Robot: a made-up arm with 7 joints. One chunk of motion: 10 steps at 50 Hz.
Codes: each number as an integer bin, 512 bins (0 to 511) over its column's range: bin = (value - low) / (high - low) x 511, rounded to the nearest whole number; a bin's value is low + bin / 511 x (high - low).
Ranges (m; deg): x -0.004..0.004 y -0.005..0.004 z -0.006..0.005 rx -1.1..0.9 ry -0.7..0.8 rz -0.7..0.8
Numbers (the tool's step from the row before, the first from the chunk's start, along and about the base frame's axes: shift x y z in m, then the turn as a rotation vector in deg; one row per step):
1: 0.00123 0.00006 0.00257 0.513 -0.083 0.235
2: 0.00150 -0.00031 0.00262 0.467 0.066 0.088
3: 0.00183 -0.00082 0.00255 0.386 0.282 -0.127
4: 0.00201 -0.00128 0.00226 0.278 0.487 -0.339
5: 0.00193 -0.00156 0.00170 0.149 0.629 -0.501
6: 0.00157 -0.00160 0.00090 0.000 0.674 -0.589
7: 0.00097 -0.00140 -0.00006 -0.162 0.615 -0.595
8: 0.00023 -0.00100 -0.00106 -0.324 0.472 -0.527
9: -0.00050 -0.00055 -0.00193 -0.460 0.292 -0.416
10: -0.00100 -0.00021 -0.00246 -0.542 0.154 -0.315
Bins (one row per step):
1: 334 287 398 412 210 319
2: 351 266 400 400 261 268
3: 372 237 397 380 335 195
4: 384 211 384 352 404 123
5: 379 195 358 319 453 68
6: 356 193 321 281 468 38
7: 317 204 276 240 448 36
8: 270 227 229 198 399 59
9: 224 253 189 164 338 97
10: 192 272 164 143 291 131

